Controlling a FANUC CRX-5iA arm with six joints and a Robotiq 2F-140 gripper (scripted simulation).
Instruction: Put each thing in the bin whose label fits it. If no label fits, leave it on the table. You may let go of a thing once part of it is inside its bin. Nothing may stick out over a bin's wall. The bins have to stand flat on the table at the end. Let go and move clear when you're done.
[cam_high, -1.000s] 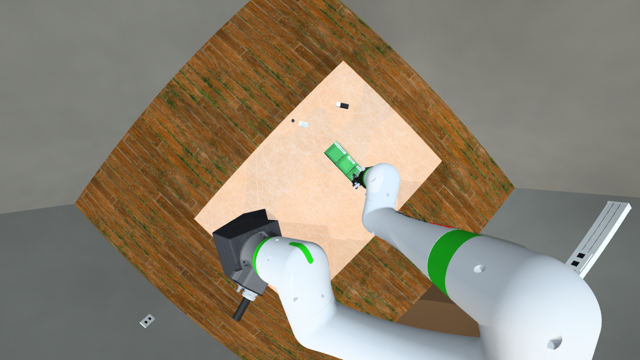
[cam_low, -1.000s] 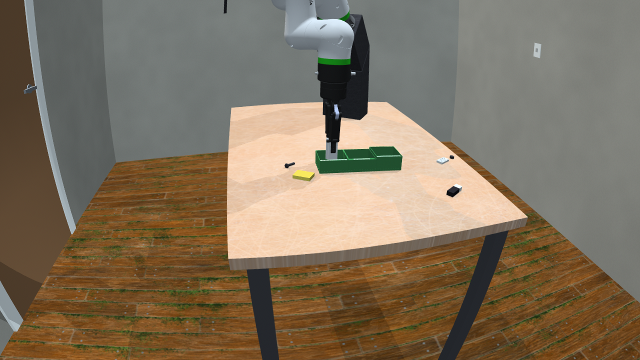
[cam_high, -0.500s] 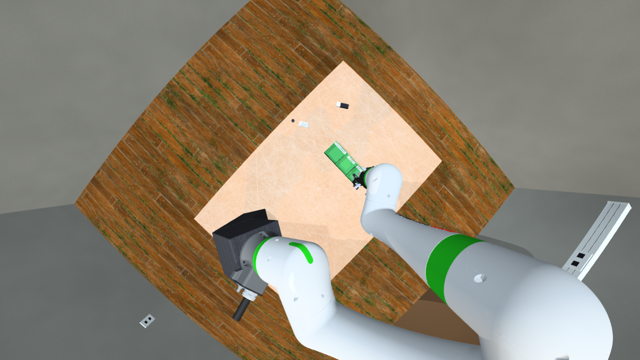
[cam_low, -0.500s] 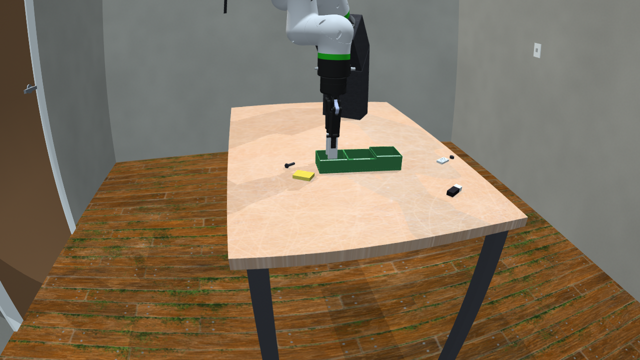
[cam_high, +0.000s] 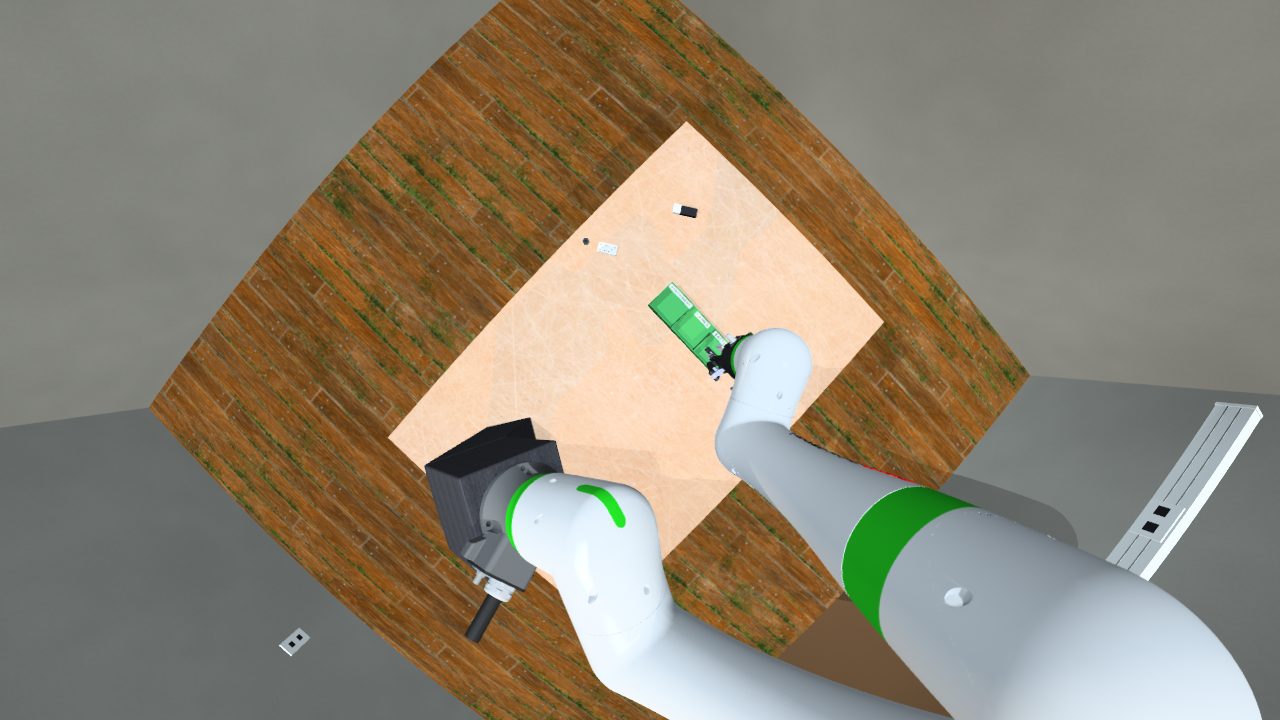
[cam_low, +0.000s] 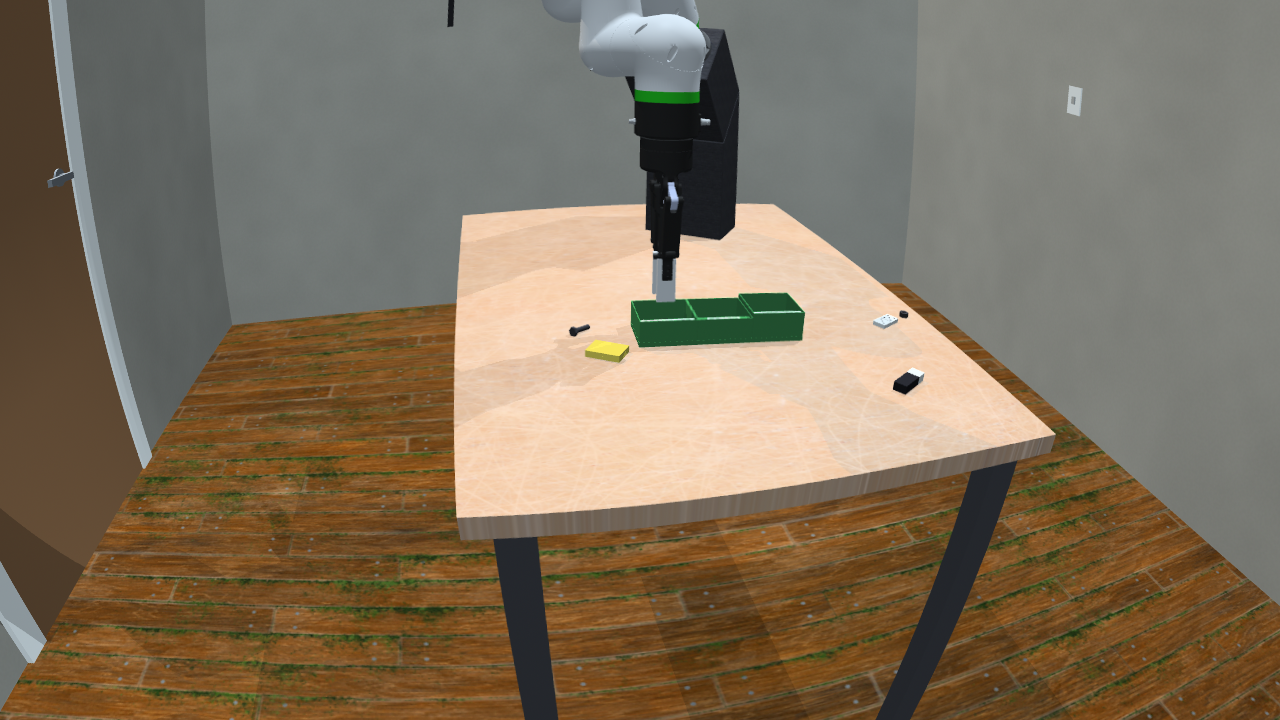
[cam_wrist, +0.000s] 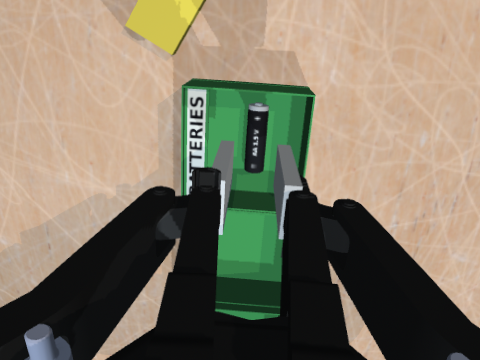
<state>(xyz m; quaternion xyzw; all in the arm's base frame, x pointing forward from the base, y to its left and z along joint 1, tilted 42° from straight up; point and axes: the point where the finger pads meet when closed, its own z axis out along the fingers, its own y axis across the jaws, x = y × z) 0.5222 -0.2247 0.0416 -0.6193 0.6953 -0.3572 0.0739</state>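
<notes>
My gripper is now 38 cm to the right of the white domino, 10 cm short of it and 8 cm above it. Also, from my hand: yellow pad (10 cm to the right, 8 cm below, 4 cm ahead); black battery (8 cm below); green three-part bin (8 cm to the left, 7 cm below, 3 cm ahead).
</notes>
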